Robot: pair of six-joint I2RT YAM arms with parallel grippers.
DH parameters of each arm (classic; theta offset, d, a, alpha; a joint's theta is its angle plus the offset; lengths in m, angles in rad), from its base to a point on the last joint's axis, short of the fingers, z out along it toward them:
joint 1: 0 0.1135 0.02 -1.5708
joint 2: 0 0 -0.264 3.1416
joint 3: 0.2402 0 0.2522 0
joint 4: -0.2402 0 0.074 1.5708
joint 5: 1.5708 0 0 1.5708
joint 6: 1.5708 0.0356 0 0
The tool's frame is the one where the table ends.
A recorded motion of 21 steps. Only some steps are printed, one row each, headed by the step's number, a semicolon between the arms.
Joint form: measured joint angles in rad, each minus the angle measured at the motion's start. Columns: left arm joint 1, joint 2, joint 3, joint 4, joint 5, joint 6; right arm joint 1, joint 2, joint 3, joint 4, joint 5, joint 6.
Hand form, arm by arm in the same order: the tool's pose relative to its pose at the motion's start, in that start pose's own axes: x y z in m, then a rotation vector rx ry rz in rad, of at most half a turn. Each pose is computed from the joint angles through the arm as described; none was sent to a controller.
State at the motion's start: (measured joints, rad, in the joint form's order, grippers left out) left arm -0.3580 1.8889 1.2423 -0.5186 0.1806 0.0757; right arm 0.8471 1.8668 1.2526 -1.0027 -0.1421 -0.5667
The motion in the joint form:
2: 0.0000 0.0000 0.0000 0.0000 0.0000 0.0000; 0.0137 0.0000 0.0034 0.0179 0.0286 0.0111
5: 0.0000 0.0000 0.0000 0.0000 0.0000 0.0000; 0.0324 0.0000 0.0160 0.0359 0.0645 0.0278
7: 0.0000 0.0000 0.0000 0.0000 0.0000 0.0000; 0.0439 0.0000 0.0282 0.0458 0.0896 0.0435
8: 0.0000 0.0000 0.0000 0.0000 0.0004 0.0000; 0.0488 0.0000 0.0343 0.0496 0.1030 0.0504
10: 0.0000 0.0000 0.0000 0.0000 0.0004 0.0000; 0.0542 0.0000 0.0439 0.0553 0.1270 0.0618
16: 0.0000 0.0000 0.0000 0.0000 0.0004 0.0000; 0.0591 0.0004 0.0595 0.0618 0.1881 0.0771
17: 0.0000 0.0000 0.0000 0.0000 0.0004 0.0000; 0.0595 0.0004 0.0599 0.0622 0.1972 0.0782
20: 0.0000 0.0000 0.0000 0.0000 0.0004 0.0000; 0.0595 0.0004 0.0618 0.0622 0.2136 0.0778
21: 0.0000 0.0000 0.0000 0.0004 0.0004 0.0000; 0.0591 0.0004 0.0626 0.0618 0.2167 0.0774
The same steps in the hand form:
2: 0.0000 0.0000 0.0000 0.0000 0.0000 0.0000; -0.0040 0.0017 -0.0002 0.0349 -0.0009 -0.0052
5: 0.0000 0.0000 0.0000 0.0000 0.0000 0.0000; -0.0105 0.0040 -0.0025 0.0807 -0.0067 -0.0101
7: 0.0000 0.0000 0.0000 0.0000 0.0000 0.0000; -0.0150 0.0052 -0.0050 0.1129 -0.0127 -0.0075
8: 0.0000 0.0000 0.0000 0.0004 0.0000 0.0000; -0.0171 0.0056 -0.0064 0.1292 -0.0147 -0.0059
10: 0.0000 0.0000 0.0000 0.0004 0.0000 0.0000; -0.0198 0.0056 -0.0086 0.1572 -0.0167 -0.0002
16: 0.0000 0.0000 0.0000 0.0004 0.0000 0.0000; -0.0229 0.0040 -0.0126 0.2209 -0.0078 0.0118
17: 0.0000 0.0000 0.0000 0.0004 0.0000 0.0000; -0.0229 0.0038 -0.0127 0.2293 -0.0043 0.0130
20: 0.0000 0.0000 0.0000 0.0004 0.0000 0.0000; -0.0230 0.0032 -0.0133 0.2446 0.0019 0.0134
21: 0.0000 0.0000 0.0000 0.0004 -0.0004 0.0001; -0.0230 0.0029 -0.0136 0.2476 0.0030 0.0136

